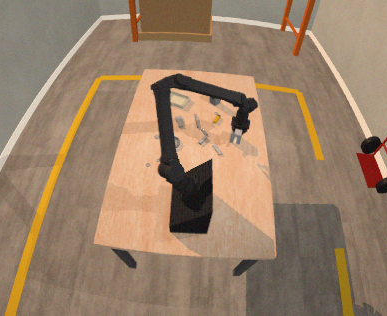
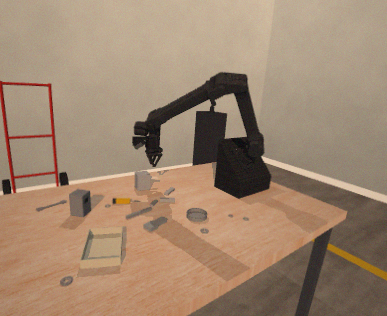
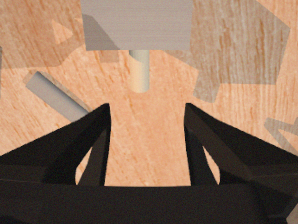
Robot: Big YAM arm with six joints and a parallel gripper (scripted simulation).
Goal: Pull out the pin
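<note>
My hand is 70 mm above the pale pin and 10 mm short of it. The rest, counted from my hand: darker grey block (390 mm ahead, 90 mm to the left, 70 mm below); then yellow-handled screwdriver (210 mm ahead, 110 mm below, 100 mm to the left); then light grey block (80 mm below, 50 mm ahead, 10 mm to the right).
</note>
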